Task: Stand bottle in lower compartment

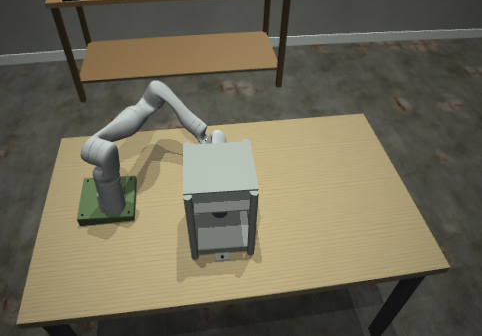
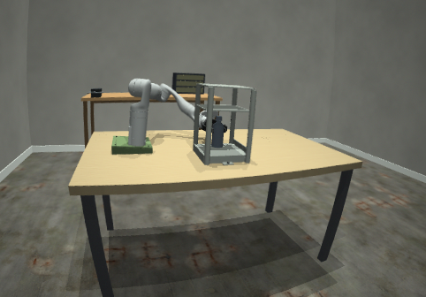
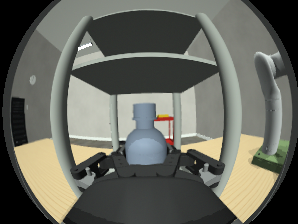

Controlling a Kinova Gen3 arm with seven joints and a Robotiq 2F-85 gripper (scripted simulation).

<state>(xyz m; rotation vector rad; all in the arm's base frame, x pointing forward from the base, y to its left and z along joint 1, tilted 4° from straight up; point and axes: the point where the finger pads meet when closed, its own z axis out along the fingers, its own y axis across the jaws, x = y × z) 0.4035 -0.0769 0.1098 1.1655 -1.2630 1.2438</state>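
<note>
Right now the pale blue bottle is 10 mm above my hand. From my hand the other things lie so: grey shelving unit: 50 mm to the right, 60 mm above.
</note>
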